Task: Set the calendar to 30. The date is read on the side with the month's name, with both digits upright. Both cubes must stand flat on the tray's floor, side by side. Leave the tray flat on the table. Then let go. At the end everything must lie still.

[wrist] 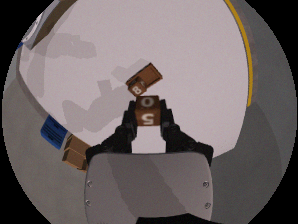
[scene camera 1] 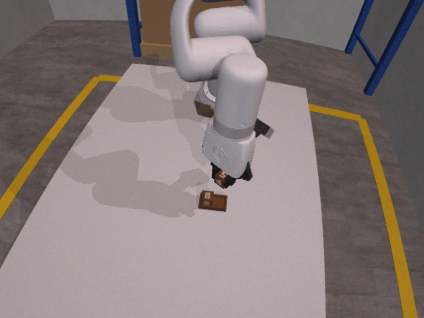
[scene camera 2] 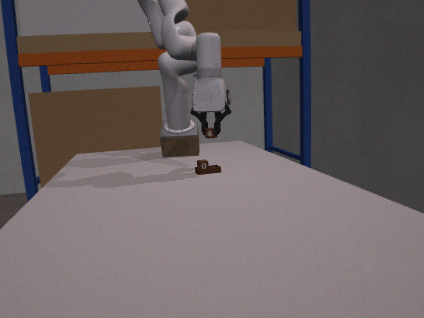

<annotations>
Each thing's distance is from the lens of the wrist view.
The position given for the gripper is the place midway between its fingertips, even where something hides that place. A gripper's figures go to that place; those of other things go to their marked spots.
gripper (wrist: pixel 148 108): 0.14 m
brown digit cube (wrist: pixel 147 110): 0.12 m
</annotations>
